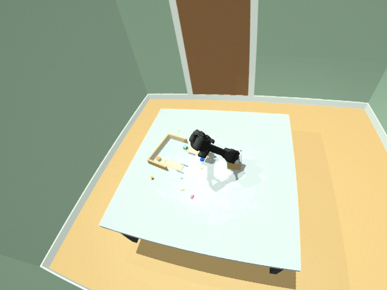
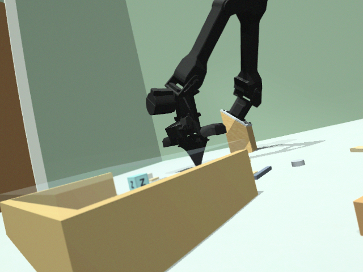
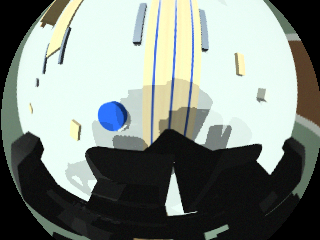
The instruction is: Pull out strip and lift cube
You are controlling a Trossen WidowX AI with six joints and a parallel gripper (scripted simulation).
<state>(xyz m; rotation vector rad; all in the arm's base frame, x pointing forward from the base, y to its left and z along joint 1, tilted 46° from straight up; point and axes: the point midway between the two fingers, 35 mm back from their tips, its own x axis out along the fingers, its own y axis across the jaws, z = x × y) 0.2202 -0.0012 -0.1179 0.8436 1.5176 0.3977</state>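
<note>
The tan strip is 9 cm ahead of my gripper tip and 3 cm to the right of it. From my gripper tip the other things lie so: labelled cube 19 cm ahead, 5 cm to the right, 2 cm above; then grey puck 15 cm ahead, 24 cm to the left; then blue disc 3 cm ahead, 5 cm to the left.
</note>
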